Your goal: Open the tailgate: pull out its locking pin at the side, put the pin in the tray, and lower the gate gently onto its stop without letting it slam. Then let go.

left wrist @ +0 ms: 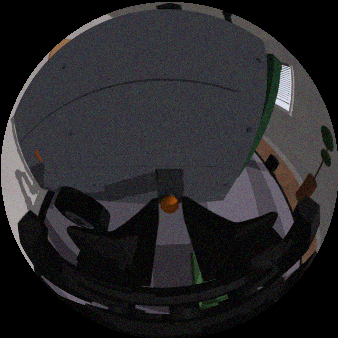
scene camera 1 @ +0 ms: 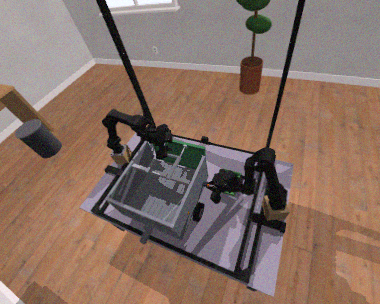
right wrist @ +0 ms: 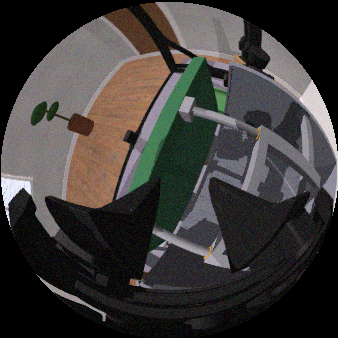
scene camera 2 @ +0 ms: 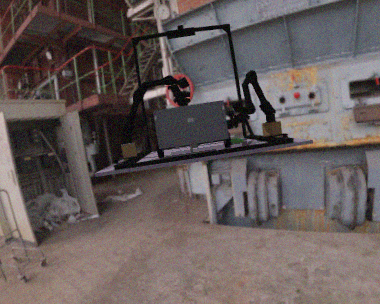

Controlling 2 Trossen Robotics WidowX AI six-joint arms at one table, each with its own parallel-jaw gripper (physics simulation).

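Pixels of known places: left gripper, between the fingertips: (left wrist: 169,201) (scene camera 1: 206,185); right gripper, between the fingertips: (scene camera 1: 172,146) (right wrist: 184,182); left arm's base, origin of its link: (scene camera 1: 276,203) (scene camera 2: 271,122); right arm's base, origin of its link: (scene camera 1: 118,149) (scene camera 2: 127,143).
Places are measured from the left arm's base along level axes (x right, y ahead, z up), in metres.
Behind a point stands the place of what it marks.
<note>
The green tailgate (scene camera 1: 194,156) {x 0.294, y 0.389, z 0.094 m} (left wrist: 270,75) {x 0.272, y 0.333, z 0.131 m} (right wrist: 175,165) {x 0.343, y 0.481, z 0.129 m} stands upright at the back of the grey trailer (scene camera 1: 184,220) {x -0.053, y 0.465, z 0.052 m} (scene camera 2: 192,125) {x -0.026, y 0.660, z 0.053 m} (left wrist: 150,115) {x 0.152, y 0.365, z 0.061 m}. The locking pin's orange knob (scene camera 1: 208,185) {x 0.147, y 0.331, z 0.005 m} (left wrist: 170,204) {x 0.150, y 0.330, z 0.006 m} sits at a dark bracket (left wrist: 169,181) {x 0.158, y 0.347, z 0.012 m} low on the trailer's side. My left gripper (scene camera 1: 211,186) {x 0.155, y 0.340, z -0.007 m} (left wrist: 169,201) {x 0.155, y 0.340, z -0.007 m} is shut on the knob; the pin's shaft is hidden. My right gripper (scene camera 1: 162,154) (right wrist: 184,182) {x 0.326, y 0.502, z 0.172 m} is partly open and empty above the gate area, its fingers apart. The green tray (scene camera 1: 240,176) (scene camera 2: 236,141) {x 0.141, y 0.234, z -0.104 m} (left wrist: 197,270) {x 0.159, y 0.258, z -0.094 m} lies beside the trailer, partly hidden under my left arm.
Grey rods (right wrist: 225,117) {x 0.283, y 0.446, z 0.169 m} run from the tailgate to a grey frame (right wrist: 295,155) {x 0.201, y 0.486, z 0.172 m} over the trailer bed. A black wheel (scene camera 1: 198,212) {x 0.006, y 0.401, z -0.016 m} (left wrist: 82,207) {x 0.056, y 0.382, z -0.026 m} is on the trailer's near side. Black rails (scene camera 1: 200,262) {x -0.218, y 0.417, z -0.097 m} edge the table, and black posts (scene camera 1: 127,65) {x 0.740, y 0.709, z 0.471 m} (scene camera 1: 286,70) {x 0.357, y -0.057, z 0.510 m} rise at its back.
</note>
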